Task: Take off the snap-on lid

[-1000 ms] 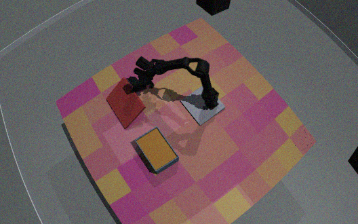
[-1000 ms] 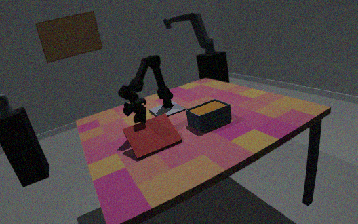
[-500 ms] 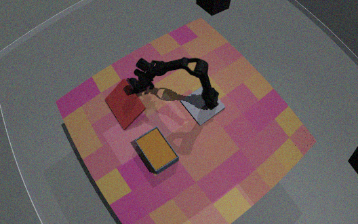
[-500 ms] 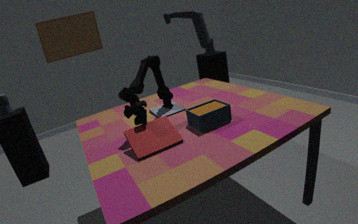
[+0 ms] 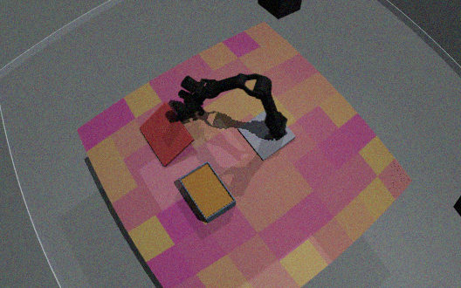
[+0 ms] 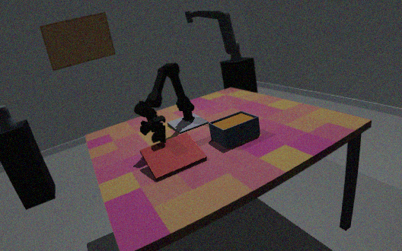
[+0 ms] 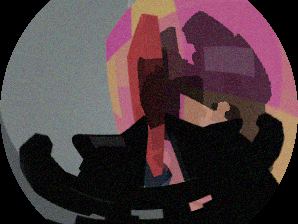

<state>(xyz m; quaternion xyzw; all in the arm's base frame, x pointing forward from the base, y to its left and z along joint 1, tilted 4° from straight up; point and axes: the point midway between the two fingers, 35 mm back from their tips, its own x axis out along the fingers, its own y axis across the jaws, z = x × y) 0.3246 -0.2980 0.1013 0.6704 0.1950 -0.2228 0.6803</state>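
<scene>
My gripper tip is 8 cm short of the red lid and 3 cm above it. Also, from my gripper tip: dark blue storage box 8 cm ahead, 35 cm to the left, 3 cm below.
</scene>
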